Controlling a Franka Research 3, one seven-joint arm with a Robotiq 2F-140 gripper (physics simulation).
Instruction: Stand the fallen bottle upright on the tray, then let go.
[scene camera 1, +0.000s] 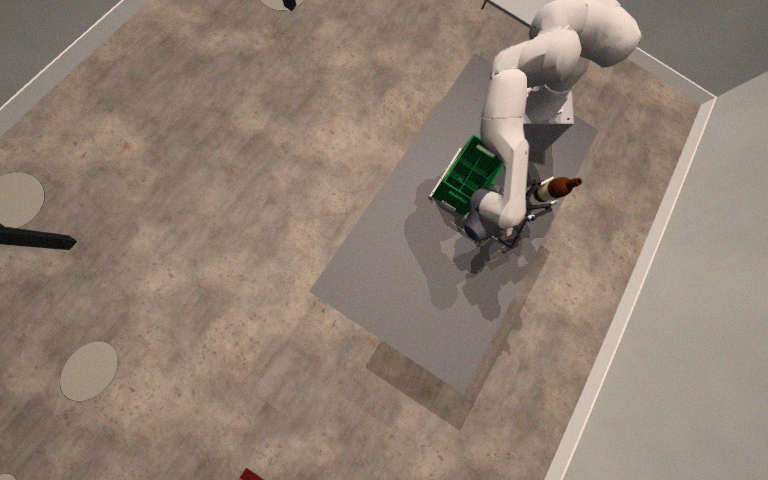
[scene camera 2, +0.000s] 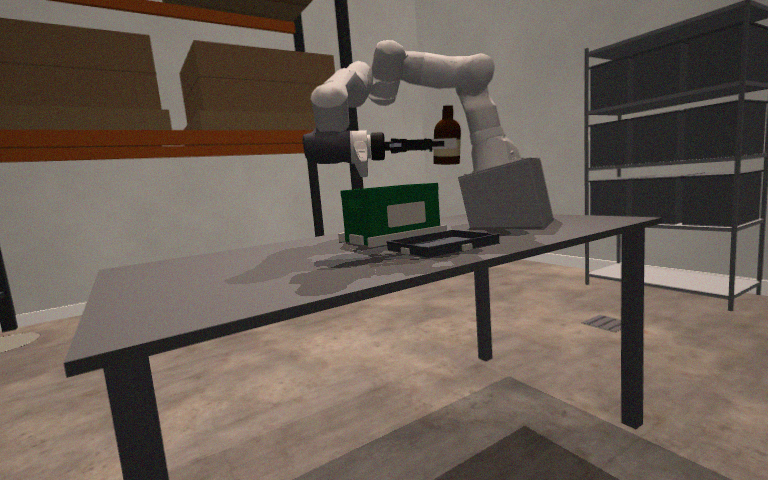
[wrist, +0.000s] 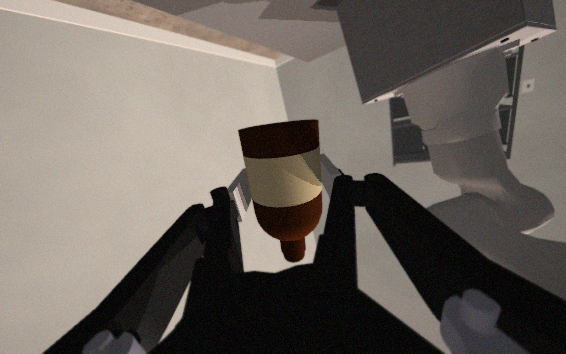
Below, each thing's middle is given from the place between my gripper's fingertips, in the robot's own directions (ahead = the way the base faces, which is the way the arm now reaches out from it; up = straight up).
Now: the brown bottle (scene camera 2: 447, 127) 1 cm ahead of my hand, 1 cm to the right of it and 2 cm above it.
